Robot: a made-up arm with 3 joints. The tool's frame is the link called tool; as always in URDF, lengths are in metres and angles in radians. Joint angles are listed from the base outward.
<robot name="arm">
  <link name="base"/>
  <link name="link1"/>
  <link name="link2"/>
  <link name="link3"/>
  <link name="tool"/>
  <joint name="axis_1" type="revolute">
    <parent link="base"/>
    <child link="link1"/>
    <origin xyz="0 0 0.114" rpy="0 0 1.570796"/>
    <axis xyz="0 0 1"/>
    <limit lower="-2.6" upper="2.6"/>
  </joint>
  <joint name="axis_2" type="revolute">
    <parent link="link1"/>
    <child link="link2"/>
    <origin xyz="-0.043 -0.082 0.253" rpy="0 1.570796 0"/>
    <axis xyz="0 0 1"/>
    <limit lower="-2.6" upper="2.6"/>
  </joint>
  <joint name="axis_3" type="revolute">
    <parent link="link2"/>
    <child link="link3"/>
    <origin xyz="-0.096 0.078 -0.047" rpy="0 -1.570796 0"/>
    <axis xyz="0 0 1"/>
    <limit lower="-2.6" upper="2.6"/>
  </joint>
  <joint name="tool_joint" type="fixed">
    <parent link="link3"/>
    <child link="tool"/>
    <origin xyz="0.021 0.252 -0.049" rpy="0 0 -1.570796"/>
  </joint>
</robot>
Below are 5 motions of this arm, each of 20 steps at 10 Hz.
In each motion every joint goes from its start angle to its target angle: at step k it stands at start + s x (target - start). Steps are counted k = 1, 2, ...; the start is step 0. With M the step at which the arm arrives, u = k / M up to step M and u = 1 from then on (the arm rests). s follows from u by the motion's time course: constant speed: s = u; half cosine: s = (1 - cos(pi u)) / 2; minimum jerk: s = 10 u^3 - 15 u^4 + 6 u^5.
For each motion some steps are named. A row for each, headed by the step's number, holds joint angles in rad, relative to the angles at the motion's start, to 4 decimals.
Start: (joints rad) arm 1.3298 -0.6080 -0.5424
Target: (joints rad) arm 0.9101 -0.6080 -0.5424
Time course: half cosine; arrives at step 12
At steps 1, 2, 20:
1: -0.0072 0.0000 0.0000
2: -0.0281 0.0000 0.0000
20: -0.4197 0.0000 0.0000

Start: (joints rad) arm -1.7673 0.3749 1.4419
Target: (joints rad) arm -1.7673 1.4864 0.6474
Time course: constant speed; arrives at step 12
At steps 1, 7, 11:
1: 0.0000 0.0926 -0.0662
7: 0.0000 0.6484 -0.4635
11: 0.0000 1.0189 -0.7283

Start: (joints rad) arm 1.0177 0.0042 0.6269
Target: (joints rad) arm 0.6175 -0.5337 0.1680
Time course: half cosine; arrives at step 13
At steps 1, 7, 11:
1: -0.0058 -0.0078 -0.0067
7: -0.2242 -0.3014 -0.2571
11: -0.3773 -0.5071 -0.4326

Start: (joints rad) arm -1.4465 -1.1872 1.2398
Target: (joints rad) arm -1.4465 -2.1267 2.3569
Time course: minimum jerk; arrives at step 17
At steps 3, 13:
3: 0.0000 -0.0389 0.0463
13: 0.0000 -0.8562 1.0181

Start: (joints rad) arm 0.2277 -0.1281 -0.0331
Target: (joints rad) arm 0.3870 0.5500 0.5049
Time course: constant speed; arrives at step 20
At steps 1, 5, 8, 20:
1: 0.0080 0.0339 0.0269
5: 0.0398 0.1695 0.1345
8: 0.0637 0.2712 0.2152
20: 0.1593 0.6781 0.5380

